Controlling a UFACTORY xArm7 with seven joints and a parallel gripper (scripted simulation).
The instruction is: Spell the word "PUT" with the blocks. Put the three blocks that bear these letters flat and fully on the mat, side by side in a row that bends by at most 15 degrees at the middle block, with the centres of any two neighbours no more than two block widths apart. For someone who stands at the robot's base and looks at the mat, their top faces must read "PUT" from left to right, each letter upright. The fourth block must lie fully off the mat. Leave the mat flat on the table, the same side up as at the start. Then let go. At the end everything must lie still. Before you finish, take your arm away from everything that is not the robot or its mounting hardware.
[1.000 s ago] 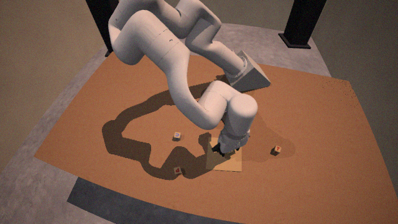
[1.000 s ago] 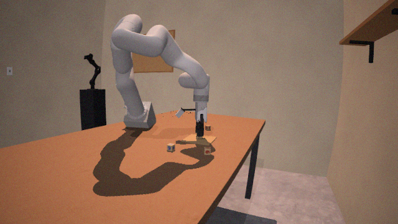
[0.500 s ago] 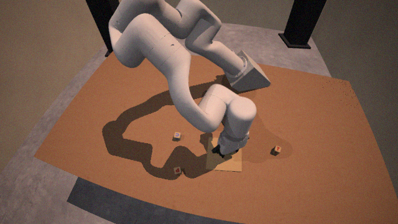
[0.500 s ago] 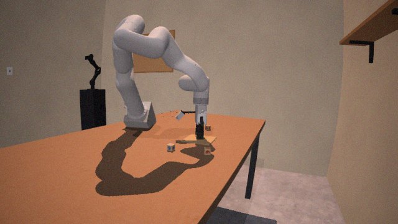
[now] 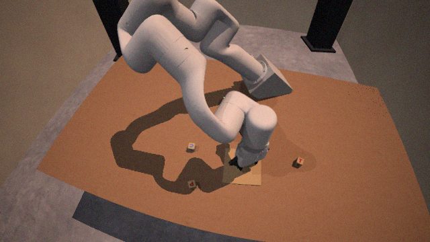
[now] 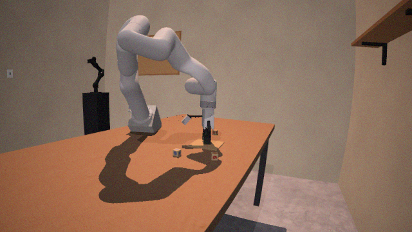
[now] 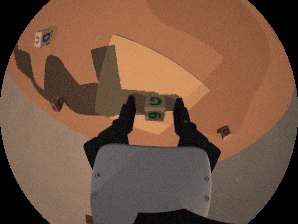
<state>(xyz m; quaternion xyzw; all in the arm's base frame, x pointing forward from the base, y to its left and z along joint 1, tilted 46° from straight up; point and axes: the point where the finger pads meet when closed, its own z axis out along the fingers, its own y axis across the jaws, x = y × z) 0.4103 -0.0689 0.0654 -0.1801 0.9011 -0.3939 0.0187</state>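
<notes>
Now: hand 10 mm short of the tan mat, 20 mm to the left of it and 20 mm above it. Also, from my hand: T block: 20 mm ahead, 210 mm to the left, 10 mm below; then P block: 70 mm ahead, 200 mm to the right, 10 mm below.
</notes>
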